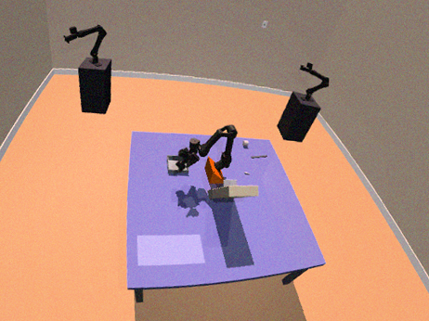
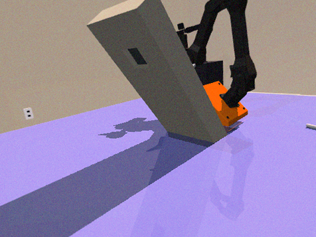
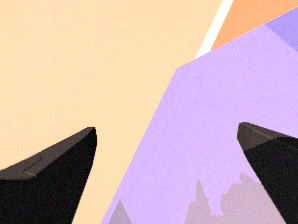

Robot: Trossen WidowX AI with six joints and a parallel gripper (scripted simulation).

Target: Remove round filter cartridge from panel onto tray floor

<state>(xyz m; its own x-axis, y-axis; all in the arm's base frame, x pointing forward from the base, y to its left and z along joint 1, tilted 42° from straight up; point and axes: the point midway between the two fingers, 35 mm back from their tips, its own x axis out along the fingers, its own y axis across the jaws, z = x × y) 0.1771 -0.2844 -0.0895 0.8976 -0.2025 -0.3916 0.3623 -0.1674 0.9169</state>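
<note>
My gripper tip is now 320 mm to the right of the round grey filter cartridge, 190 mm short of it and 60 mm below it. The rest, counted from my gripper tip: grey tray 230 mm behind, 190 mm below.
</note>
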